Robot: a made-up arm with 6 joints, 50 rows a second.
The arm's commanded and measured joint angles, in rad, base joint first. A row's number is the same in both.
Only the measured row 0 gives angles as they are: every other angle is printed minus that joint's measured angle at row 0.
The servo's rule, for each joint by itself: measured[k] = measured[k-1] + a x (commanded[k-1-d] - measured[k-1]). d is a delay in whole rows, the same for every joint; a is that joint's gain. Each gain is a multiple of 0.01, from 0.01 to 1. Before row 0 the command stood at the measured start. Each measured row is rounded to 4 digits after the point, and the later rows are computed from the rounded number. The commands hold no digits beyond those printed.
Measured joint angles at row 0:
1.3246 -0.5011 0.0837 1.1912 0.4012 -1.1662
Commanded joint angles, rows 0 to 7:
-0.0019 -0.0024 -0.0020 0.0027 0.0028 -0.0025
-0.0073 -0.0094 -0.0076 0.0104 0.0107 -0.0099
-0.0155 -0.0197 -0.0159 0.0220 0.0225 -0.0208
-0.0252 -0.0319 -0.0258 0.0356 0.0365 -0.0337
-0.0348 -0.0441 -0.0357 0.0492 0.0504 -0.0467
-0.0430 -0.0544 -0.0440 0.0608 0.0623 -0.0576
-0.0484 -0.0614 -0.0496 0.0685 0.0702 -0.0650
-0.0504 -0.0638 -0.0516 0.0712 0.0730 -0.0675
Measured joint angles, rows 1 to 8:
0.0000 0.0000 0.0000 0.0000 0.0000 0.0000
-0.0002 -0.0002 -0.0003 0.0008 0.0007 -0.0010
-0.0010 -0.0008 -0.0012 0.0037 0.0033 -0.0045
-0.0026 -0.0021 -0.0031 0.0092 0.0083 -0.0109
-0.0051 -0.0042 -0.0061 0.0171 0.0156 -0.0198
-0.0084 -0.0070 -0.0099 0.0267 0.0246 -0.0303
-0.0122 -0.0103 -0.0143 0.0369 0.0344 -0.0409
-0.0162 -0.0139 -0.0189 0.0464 0.0437 -0.0503
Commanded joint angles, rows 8 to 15:
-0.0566 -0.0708 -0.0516 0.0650 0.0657 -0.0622
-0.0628 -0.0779 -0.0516 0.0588 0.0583 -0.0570
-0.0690 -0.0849 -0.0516 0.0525 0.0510 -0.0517
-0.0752 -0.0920 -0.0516 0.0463 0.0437 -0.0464
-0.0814 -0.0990 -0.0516 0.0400 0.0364 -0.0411
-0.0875 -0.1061 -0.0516 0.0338 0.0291 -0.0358
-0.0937 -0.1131 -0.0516 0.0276 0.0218 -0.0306
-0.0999 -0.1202 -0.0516 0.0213 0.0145 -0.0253
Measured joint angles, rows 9 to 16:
-0.0200 -0.0174 -0.0232 0.0538 0.0513 -0.0570
-0.0240 -0.0211 -0.0269 0.0572 0.0550 -0.0590
-0.0283 -0.0251 -0.0301 0.0577 0.0559 -0.0582
-0.0328 -0.0293 -0.0329 0.0561 0.0546 -0.0557
-0.0375 -0.0337 -0.0353 0.0532 0.0518 -0.0521
-0.0423 -0.0383 -0.0374 0.0492 0.0478 -0.0478
-0.0473 -0.0430 -0.0392 0.0446 0.0429 -0.0431
-0.0524 -0.0479 -0.0408 0.0395 0.0374 -0.0382

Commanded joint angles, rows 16 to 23:
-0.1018 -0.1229 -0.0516 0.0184 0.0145 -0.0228
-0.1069 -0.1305 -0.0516 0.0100 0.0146 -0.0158
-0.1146 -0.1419 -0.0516 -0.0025 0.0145 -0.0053
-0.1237 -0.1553 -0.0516 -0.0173 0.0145 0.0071
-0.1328 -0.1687 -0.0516 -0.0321 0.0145 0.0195
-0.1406 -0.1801 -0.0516 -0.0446 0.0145 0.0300
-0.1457 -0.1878 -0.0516 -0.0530 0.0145 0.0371
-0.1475 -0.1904 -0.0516 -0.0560 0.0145 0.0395
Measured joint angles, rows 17 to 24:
-0.0576 -0.0530 -0.0422 0.0340 0.0314 -0.0332
-0.0625 -0.0579 -0.0434 0.0293 0.0270 -0.0291
-0.0674 -0.0630 -0.0445 0.0235 0.0238 -0.0239
-0.0726 -0.0685 -0.0454 0.0157 0.0214 -0.0166
-0.0782 -0.0746 -0.0462 0.0058 0.0196 -0.0074
-0.0842 -0.0812 -0.0469 -0.0056 0.0183 0.0031
-0.0904 -0.0881 -0.0475 -0.0173 0.0173 0.0136
-0.0965 -0.0951 -0.0480 -0.0280 0.0166 0.0228

